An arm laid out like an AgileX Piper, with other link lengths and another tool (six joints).
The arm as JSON. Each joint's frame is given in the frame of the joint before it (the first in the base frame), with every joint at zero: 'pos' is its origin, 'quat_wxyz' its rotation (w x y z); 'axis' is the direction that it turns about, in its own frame. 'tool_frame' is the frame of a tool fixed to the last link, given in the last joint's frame.
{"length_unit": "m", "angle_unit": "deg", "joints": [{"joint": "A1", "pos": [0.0, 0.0, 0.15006], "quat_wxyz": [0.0, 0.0, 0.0, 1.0], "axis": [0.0, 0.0, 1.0]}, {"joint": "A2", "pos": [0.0, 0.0, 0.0], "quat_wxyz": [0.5, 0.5, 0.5, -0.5], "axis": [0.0, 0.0, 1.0]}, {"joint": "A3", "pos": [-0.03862, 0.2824, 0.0], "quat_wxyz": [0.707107, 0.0, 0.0, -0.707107], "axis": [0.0, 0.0, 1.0]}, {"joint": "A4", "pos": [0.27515, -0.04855, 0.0], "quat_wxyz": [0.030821, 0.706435, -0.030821, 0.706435], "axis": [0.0, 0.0, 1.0]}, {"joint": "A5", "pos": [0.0, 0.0, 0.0], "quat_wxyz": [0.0, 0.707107, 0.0, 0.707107], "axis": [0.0, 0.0, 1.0]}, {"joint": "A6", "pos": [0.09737, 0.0, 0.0], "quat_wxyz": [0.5, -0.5, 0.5, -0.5], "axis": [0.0, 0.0, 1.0]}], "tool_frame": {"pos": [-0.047, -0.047, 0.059], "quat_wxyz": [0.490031, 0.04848, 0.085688, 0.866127]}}
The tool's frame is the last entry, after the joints.
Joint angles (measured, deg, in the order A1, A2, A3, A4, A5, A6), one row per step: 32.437 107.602 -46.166 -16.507 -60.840 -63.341; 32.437 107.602 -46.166 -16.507 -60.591 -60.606; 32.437 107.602 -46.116 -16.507 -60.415 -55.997; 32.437 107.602 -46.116 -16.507 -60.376 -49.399; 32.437 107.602 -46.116 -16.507 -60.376 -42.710; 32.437 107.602 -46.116 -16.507 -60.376 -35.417; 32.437 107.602 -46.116 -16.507 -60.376 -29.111; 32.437 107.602 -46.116 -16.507 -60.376 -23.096; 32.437 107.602 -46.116 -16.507 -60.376 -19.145; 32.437 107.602 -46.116 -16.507 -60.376 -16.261
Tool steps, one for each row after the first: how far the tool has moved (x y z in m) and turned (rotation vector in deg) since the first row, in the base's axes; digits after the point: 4 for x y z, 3 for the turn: -0.0021 0.0018 -0.0021 1.691 2.161 0.110; -0.0059 0.0049 -0.0049 4.691 5.677 0.321; -0.0112 0.0100 -0.0072 9.176 10.505 0.658; -0.0167 0.0152 -0.0085 13.752 15.371 1.009; -0.0228 0.0210 -0.0090 18.742 20.676 1.392; -0.0282 0.0260 -0.0085 23.057 25.263 1.723; -0.0332 0.0307 -0.0073 27.174 29.637 2.040; -0.0365 0.0337 -0.0062 29.878 32.509 2.247; -0.0388 0.0358 -0.0051 31.853 34.606 2.399
